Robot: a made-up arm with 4 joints. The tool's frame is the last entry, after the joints. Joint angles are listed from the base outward.
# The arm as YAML. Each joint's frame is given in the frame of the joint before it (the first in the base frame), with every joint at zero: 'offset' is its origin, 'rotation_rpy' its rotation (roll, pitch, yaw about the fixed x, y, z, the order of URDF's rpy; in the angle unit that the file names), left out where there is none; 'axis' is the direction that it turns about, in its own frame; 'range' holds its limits. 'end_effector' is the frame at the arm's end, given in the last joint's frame.
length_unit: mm
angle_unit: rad
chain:
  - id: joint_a
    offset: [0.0, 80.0, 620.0]
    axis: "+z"
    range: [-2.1, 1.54]
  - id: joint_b
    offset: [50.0, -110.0, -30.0]
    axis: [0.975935, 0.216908, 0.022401]
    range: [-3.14, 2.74]
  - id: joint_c
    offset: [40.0, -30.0, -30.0]
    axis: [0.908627, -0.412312, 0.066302]
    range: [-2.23, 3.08]
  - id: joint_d
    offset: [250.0, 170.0, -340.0]
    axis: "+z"
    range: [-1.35, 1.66]
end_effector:
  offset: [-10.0, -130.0, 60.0]
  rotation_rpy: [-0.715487, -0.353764, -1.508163]
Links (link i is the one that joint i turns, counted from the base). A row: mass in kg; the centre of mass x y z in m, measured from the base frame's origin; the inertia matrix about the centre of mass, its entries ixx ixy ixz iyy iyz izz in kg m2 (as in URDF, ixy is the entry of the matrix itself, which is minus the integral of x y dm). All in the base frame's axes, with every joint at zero. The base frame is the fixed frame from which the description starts. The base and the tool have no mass.
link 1: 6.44; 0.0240 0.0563 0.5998; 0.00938 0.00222 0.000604 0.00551 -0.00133 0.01
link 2: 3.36; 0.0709 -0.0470 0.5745; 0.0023 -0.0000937 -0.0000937 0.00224 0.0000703 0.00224
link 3: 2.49; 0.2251 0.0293 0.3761; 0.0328 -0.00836 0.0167 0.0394 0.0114 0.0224
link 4: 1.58; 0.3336 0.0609 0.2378; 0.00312 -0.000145 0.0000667 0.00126 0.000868 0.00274
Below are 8 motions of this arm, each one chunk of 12 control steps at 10 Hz.
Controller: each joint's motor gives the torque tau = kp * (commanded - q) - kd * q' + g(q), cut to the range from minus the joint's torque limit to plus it. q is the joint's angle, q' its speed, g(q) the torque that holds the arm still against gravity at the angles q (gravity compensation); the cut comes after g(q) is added. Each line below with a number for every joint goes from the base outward.
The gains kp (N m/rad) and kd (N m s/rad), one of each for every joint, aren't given. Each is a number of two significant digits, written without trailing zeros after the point. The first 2 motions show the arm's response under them.
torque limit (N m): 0.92 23 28 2.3
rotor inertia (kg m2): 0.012 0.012 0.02 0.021
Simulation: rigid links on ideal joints. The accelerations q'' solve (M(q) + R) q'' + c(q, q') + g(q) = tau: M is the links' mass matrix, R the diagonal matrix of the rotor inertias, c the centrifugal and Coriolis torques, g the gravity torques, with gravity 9.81 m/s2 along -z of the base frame. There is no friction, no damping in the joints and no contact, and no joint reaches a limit. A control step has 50 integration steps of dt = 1/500 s. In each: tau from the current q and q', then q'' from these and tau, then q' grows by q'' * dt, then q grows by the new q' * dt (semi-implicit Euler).
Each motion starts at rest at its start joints. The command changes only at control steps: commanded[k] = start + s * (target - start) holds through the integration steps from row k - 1 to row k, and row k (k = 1, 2, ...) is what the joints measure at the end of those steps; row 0 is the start. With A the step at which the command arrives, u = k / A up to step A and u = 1 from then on. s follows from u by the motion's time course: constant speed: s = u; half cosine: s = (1 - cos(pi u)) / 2; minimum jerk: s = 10 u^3 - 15 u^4 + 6 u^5; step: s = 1 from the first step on.
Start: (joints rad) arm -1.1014 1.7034 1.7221 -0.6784
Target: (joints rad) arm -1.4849 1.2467 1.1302 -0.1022
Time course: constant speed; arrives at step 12
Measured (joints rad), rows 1 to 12:
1: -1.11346 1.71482 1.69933 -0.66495
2: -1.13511 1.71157 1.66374 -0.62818
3: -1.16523 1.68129 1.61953 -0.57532
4: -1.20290 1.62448 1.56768 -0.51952
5: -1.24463 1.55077 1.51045 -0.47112
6: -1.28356 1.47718 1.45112 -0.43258
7: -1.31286 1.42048 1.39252 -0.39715
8: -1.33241 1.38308 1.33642 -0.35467
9: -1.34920 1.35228 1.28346 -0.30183
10: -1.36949 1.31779 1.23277 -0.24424
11: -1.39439 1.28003 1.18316 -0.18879
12: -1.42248 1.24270 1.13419 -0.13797
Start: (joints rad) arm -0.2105 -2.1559 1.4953 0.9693
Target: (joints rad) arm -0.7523 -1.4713 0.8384 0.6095
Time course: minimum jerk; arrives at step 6
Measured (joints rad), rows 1 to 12:
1: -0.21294 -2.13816 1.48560 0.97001
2: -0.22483 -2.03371 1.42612 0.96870
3: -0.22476 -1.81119 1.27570 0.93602
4: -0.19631 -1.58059 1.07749 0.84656
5: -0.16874 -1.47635 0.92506 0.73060
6: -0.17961 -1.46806 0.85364 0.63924
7: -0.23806 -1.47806 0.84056 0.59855
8: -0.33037 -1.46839 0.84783 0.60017
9: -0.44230 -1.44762 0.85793 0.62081
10: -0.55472 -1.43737 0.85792 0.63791
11: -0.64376 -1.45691 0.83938 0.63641
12: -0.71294 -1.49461 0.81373 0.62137
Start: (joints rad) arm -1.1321 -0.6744 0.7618 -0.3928
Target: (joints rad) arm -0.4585 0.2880 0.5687 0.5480
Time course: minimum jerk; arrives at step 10
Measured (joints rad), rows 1 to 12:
1: -1.13172 -0.67073 0.75973 -0.39031
2: -1.12836 -0.64758 0.74670 -0.37248
3: -1.11749 -0.58965 0.71597 -0.31946
4: -1.10333 -0.48457 0.67146 -0.21742
5: -1.09193 -0.33642 0.62458 -0.06959
6: -1.07933 -0.16679 0.58471 0.10539
7: -1.05406 -0.00464 0.55949 0.28210
8: -1.00531 0.12805 0.55402 0.43649
9: -0.92788 0.22210 0.56765 0.55029
10: -0.82281 0.28030 0.59209 0.61584
11: -0.69767 0.31923 0.61131 0.64088
12: -0.57456 0.35849 0.61260 0.63854

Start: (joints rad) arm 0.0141 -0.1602 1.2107 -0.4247
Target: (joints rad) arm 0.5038 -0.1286 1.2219 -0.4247
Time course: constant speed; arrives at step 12
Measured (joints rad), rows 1 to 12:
1: 0.01812 -0.15816 1.20998 -0.42242
2: 0.03105 -0.15539 1.20971 -0.41730
3: 0.05447 -0.15253 1.21037 -0.41191
4: 0.08763 -0.14957 1.21173 -0.40877
5: 0.12841 -0.14658 1.21347 -0.40891
6: 0.17417 -0.14374 1.21526 -0.41179
7: 0.22232 -0.14121 1.21685 -0.41609
8: 0.27080 -0.13902 1.21810 -0.42041
9: 0.31817 -0.13709 1.21900 -0.42375
10: 0.36370 -0.13528 1.21962 -0.42571
11: 0.40720 -0.13339 1.22012 -0.42635
12: 0.44893 -0.13128 1.22065 -0.42600

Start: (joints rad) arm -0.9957 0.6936 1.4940 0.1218
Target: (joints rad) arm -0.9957 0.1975 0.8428 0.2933
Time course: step
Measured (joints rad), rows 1 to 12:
1: -1.15040 0.63438 1.28169 0.16334
2: -1.28896 0.40837 1.03341 0.24645
3: -1.28303 0.17867 0.83145 0.32562
4: -1.17895 -0.02025 0.67946 0.34363
5: -1.08039 -0.11303 0.59092 0.29469
6: -1.04940 -0.11046 0.60388 0.23138
7: -1.05204 -0.03586 0.68112 0.20398
8: -1.04192 0.08651 0.77137 0.22177
9: -1.00731 0.21796 0.85383 0.26444
10: -0.96300 0.32125 0.91852 0.30656
11: -0.92903 0.37386 0.95385 0.33371
12: -0.91949 0.37307 0.95288 0.34182

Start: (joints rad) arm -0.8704 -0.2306 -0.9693 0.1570
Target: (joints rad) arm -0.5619 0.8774 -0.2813 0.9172
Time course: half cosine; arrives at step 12
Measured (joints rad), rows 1 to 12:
1: -0.87154 -0.23178 -0.96547 0.15965
2: -0.87474 -0.23343 -0.95183 0.17255
3: -0.87869 -0.22962 -0.92535 0.20434
4: -0.88379 -0.21254 -0.88206 0.26070
5: -0.89279 -0.17138 -0.82072 0.34277
6: -0.91034 -0.09270 -0.74495 0.44621
7: -0.94485 0.03733 -0.66126 0.56244
8: -1.00841 0.23375 -0.58342 0.67938
9: -1.09008 0.49326 -0.53056 0.77588
10: -1.08932 0.71580 -0.45602 0.83397
11: -0.95427 0.82156 -0.29790 0.89757
12: -0.80917 0.94879 -0.18399 1.00129

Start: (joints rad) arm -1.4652 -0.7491 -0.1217 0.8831
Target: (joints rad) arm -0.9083 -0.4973 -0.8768 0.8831
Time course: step
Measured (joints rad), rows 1 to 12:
1: -1.23290 -0.50910 -0.61571 0.88532
2: -1.12858 -0.37349 -0.86959 0.90741
3: -1.11451 -0.38434 -0.88382 0.90989
4: -1.09553 -0.41726 -0.88041 0.89906
5: -1.06261 -0.45293 -0.88620 0.88502
6: -1.02237 -0.49285 -0.89108 0.87445
7: -0.98196 -0.53411 -0.89091 0.87085
8: -0.94447 -0.56907 -0.89005 0.87279
9: -0.91270 -0.59347 -0.88925 0.87670
10: -0.88846 -0.60535 -0.88817 0.87983
11: -0.87249 -0.60444 -0.88649 0.88133
12: -0.86457 -0.59185 -0.88410 0.88182

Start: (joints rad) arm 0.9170 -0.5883 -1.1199 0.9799
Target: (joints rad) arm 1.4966 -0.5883 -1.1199 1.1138
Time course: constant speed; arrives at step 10
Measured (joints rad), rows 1 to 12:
1: 0.92162 -0.58492 -1.12586 0.98188
2: 0.93269 -0.58284 -1.13174 0.98797
3: 0.95063 -0.58464 -1.13382 0.99846
4: 0.97630 -0.58824 -1.13476 1.01235
5: 1.01004 -0.59249 -1.13570 1.02782
6: 1.05185 -0.59699 -1.13671 1.04340
7: 1.10164 -0.60150 -1.13770 1.05844
8: 1.15936 -0.60583 -1.13864 1.07292
9: 1.22496 -0.60985 -1.13950 1.08718
10: 1.29820 -0.61378 -1.13985 1.10161
11: 1.37345 -0.62169 -1.13252 1.11413
12: 1.44484 -0.62939 -1.12149 1.12262

